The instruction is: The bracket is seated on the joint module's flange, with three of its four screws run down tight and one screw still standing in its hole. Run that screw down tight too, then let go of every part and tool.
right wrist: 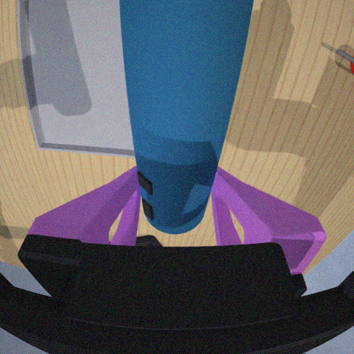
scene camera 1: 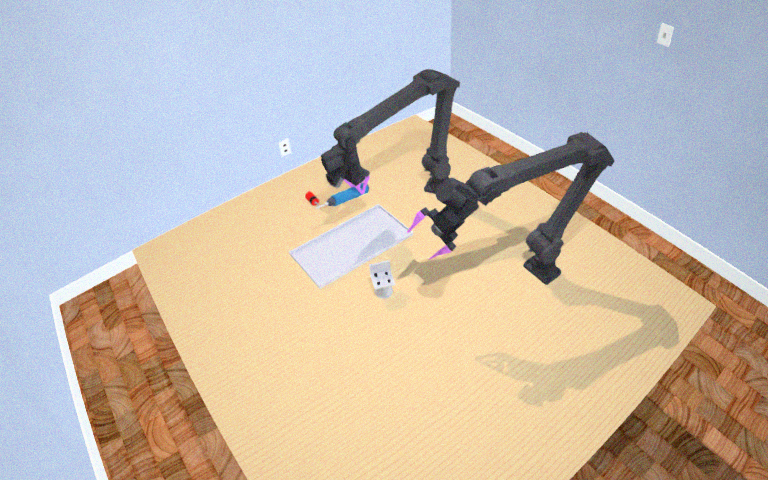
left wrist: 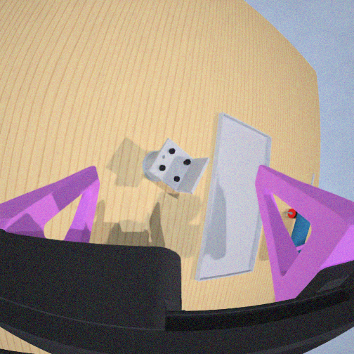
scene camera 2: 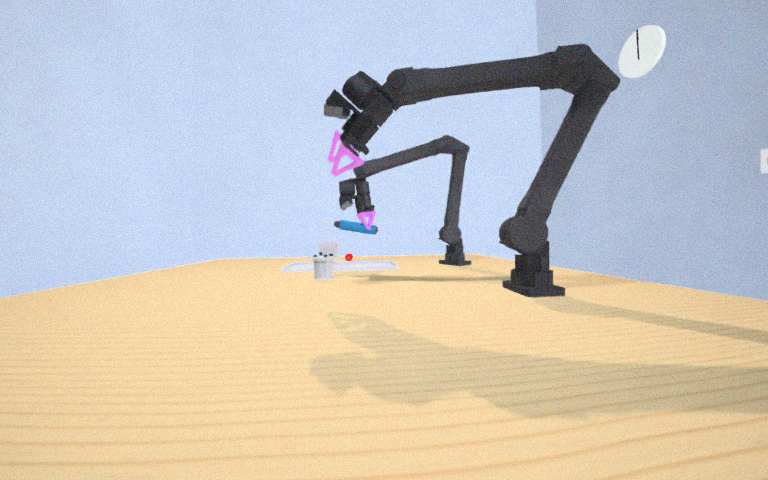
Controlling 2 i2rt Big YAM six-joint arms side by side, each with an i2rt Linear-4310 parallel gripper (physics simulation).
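Frame: origin at the left arm's base, x back, y right, z up, level; centimetres.
Where they show: left gripper, fingertip midpoint: (scene camera 1: 418, 245) (scene camera 2: 331, 167); right gripper, fingertip midpoint: (scene camera 1: 359, 191) (scene camera 2: 368, 229); left arm's base, link origin: (scene camera 1: 541, 269) (scene camera 2: 531, 291); right arm's base, link origin: (scene camera 2: 454, 264).
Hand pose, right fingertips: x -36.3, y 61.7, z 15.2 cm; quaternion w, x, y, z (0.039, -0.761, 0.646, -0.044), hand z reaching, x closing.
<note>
Each offset is from my right fingertips to the top centre of the thing. Level surfaces: height alone.
The white bracket (scene camera 1: 381, 268) (scene camera 2: 327, 248) (left wrist: 194, 175) sits on the round joint module {dy -34.6, dx -13.9, dz -8.8 cm} (scene camera 1: 384, 292) (scene camera 2: 323, 268) (left wrist: 148, 165) that stands on the table. Several black screw heads show on the bracket; how high each one stands is too small to tell. My right gripper (scene camera 1: 362, 191) (scene camera 2: 368, 225) (right wrist: 175, 175) is shut on the blue electric screwdriver {dy -1.0, dx -7.7, dz +4.4 cm} (scene camera 1: 348, 195) (scene camera 2: 356, 226) (right wrist: 182, 85) and holds it in the air near the far table edge, its bit pointing left in both scene views. My left gripper (scene camera 1: 420, 244) (scene camera 2: 339, 161) (left wrist: 177, 174) is open and empty, high above the table, to the right of the bracket in scene camera 1.
A pale tray {dy -8.5, dx -10.5, dz -13.6 cm} (scene camera 1: 345, 249) (scene camera 2: 291, 268) (left wrist: 235, 200) lies flat on the table {dz -15.2 cm} (scene camera 1: 271, 362) beside the bracket. A small red-handled tool {dy +21.8, dx -9.9, dz -11.8 cm} (scene camera 1: 311, 198) (scene camera 2: 348, 256) (left wrist: 292, 213) lies beyond the tray, near the far table edge.
</note>
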